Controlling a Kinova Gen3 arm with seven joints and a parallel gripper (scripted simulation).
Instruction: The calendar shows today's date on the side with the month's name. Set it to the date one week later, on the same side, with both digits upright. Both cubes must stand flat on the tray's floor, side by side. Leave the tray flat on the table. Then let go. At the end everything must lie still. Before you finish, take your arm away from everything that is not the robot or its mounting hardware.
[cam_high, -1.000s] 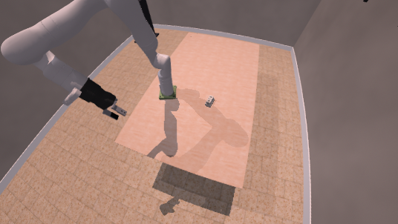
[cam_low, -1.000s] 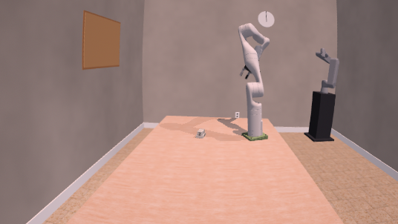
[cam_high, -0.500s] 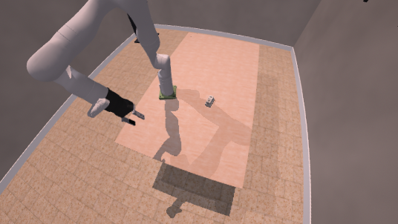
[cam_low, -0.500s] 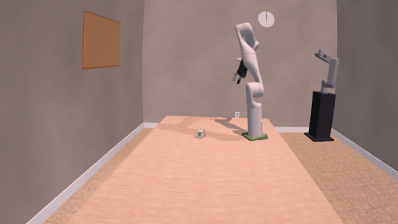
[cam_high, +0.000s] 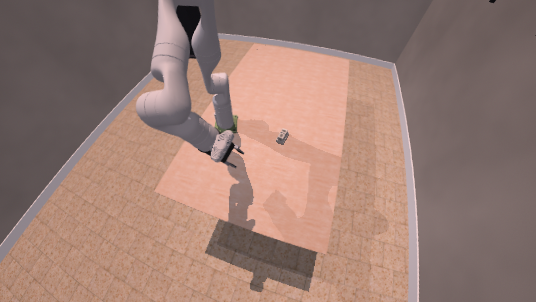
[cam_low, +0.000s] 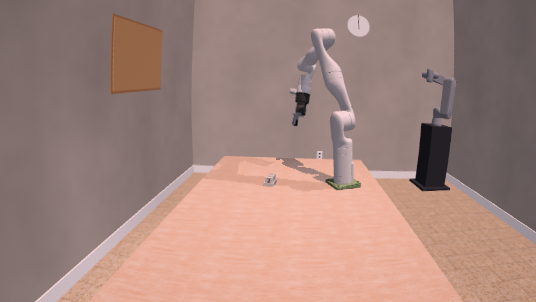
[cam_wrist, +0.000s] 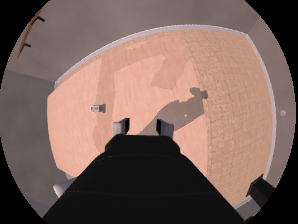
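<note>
Now: the tray 120 mm ahead of my hand, 300 mm to the left of it and 240 mm below it.
</note>
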